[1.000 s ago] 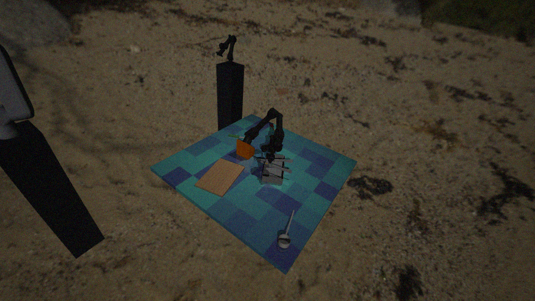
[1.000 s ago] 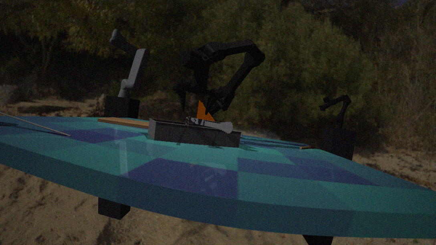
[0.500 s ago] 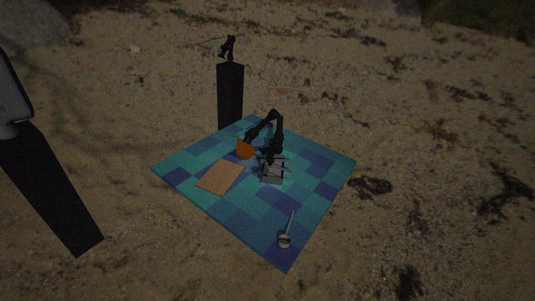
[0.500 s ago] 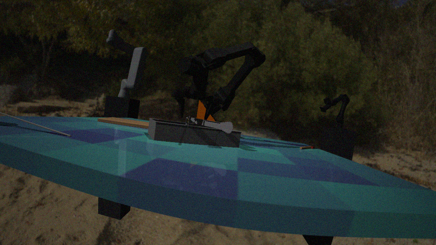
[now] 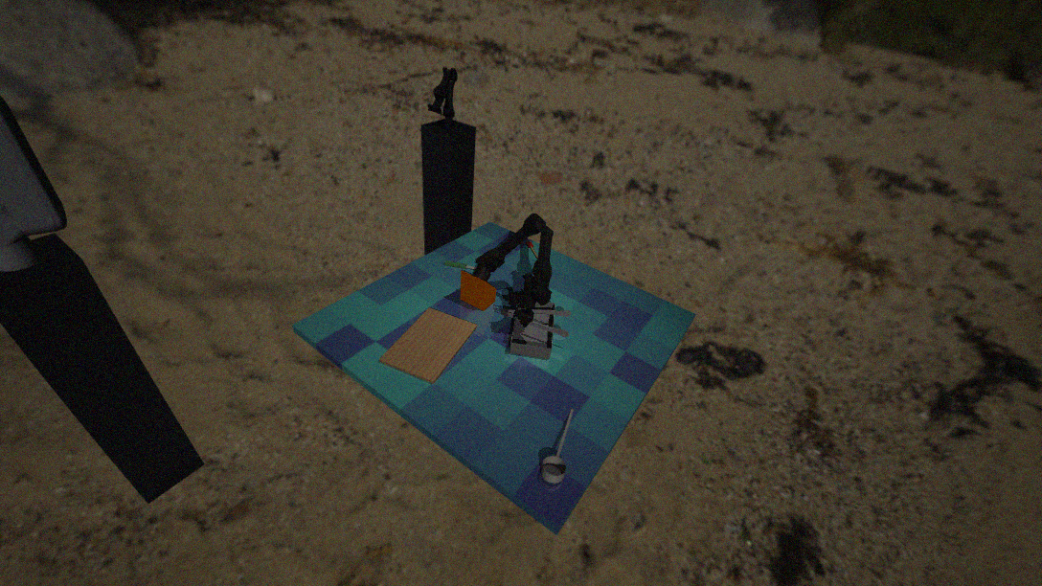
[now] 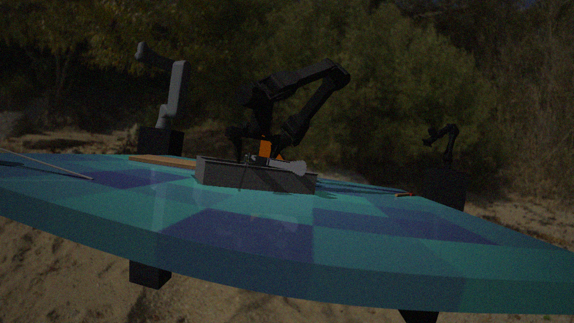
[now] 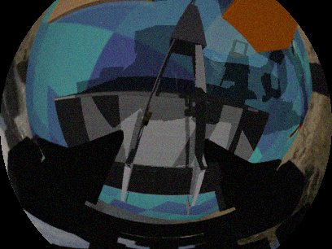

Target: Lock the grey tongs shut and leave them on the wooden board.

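The grey roasting tin lies 4 cm ahead of my gripper tip, 1 cm to the left of it and 2 cm below it. From my gripper tip the other things lie so: wooden board: 25 cm behind, 32 cm to the right, 4 cm below.
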